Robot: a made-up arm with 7 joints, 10 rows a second.
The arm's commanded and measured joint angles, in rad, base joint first. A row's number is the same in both.
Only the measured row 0 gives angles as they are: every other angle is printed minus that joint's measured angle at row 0.
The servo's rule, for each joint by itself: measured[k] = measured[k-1] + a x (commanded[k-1-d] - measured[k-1]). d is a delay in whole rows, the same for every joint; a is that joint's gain. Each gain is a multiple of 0.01, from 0.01 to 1. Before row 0 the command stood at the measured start. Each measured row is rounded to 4 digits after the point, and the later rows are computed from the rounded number. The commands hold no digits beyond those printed.
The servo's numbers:
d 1
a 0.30 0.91 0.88 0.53 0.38 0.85 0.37
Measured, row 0:
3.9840 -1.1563 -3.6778 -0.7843 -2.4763 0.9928 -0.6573
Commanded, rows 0 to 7:
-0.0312 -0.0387 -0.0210 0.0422 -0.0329 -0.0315 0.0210
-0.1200 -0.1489 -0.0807 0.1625 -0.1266 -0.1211 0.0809
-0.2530 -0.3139 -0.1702 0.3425 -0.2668 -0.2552 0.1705
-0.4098 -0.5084 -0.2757 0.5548 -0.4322 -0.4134 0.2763
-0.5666 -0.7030 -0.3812 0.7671 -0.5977 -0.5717 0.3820
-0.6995 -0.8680 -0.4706 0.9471 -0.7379 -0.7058 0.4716
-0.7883 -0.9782 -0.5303 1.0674 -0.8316 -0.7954 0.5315
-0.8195 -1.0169 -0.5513 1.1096 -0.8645 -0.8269 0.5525
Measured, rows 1 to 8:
0.0000 0.0000 0.0000 0.0000 0.0000 0.0000 0.0000
-0.0094 -0.0352 -0.0185 0.0224 -0.0125 -0.0268 0.0078
-0.0426 -0.1387 -0.0732 0.0967 -0.0559 -0.1070 0.0348
-0.1057 -0.2981 -0.1586 0.2270 -0.1360 -0.2330 0.0850
-0.1969 -0.4895 -0.2616 0.4007 -0.2486 -0.3863 0.1558
-0.3078 -0.6838 -0.3668 0.5949 -0.3813 -0.5439 0.2395
-0.4253 -0.8514 -0.4581 0.7816 -0.5168 -0.6815 0.3254
-0.5342 -0.9668 -0.5216 0.9331 -0.6364 -0.7783 0.4017

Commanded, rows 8 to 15:
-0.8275 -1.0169 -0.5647 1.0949 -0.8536 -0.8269 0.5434
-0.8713 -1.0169 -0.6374 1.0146 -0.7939 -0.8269 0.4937
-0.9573 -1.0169 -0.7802 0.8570 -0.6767 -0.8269 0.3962
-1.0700 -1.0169 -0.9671 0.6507 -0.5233 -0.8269 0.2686
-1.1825 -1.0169 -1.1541 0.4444 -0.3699 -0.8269 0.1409
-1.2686 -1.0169 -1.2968 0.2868 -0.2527 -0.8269 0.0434
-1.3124 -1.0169 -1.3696 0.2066 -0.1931 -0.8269 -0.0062
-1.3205 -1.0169 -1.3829 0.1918 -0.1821 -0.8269 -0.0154
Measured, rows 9 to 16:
-0.6198 -1.0124 -0.5477 1.0266 -0.7231 -0.8196 0.4575
-0.6821 -1.0165 -0.5627 1.0628 -0.7727 -0.8258 0.4893
-0.7389 -1.0169 -0.6284 1.0373 -0.7808 -0.8267 0.4909
-0.8044 -1.0169 -0.7620 0.9417 -0.7412 -0.8269 0.4559
-0.8841 -1.0169 -0.9425 0.7875 -0.6584 -0.8269 0.3866
-0.9736 -1.0169 -1.1287 0.6057 -0.5488 -0.8269 0.2957
-1.0621 -1.0169 -1.2766 0.4367 -0.4363 -0.8269 0.2023
-1.1372 -1.0169 -1.3584 0.3147 -0.3439 -0.8269 0.1252

